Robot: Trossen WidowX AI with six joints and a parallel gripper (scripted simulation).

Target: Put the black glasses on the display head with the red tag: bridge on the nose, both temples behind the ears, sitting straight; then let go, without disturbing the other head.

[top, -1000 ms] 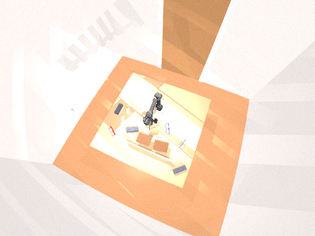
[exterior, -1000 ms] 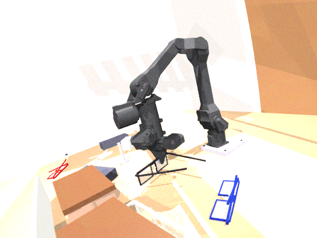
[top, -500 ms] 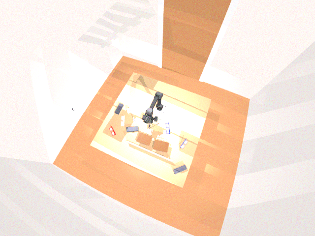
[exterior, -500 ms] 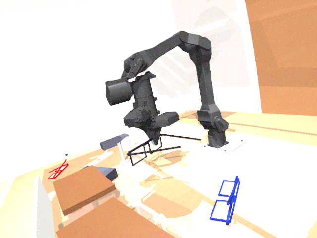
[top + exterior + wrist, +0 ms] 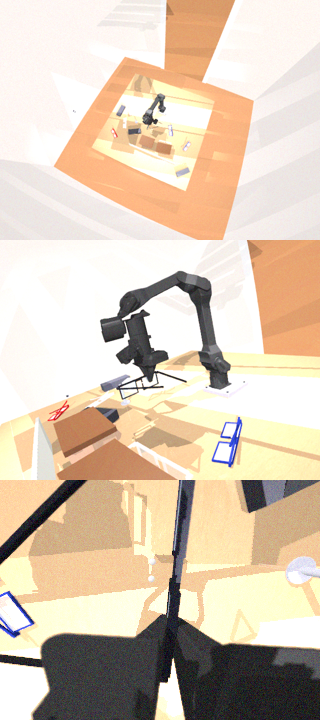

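Now: the white stand 200 mm to the right of my gripper tip, 100 mm below it and 60 mm ahead of it. Round my gripper tip: white rail: 330 mm ahead, 200 mm to the left, 70 mm below; then brown-topped display head: 210 mm ahead, 80 mm to the left, 60 mm below.
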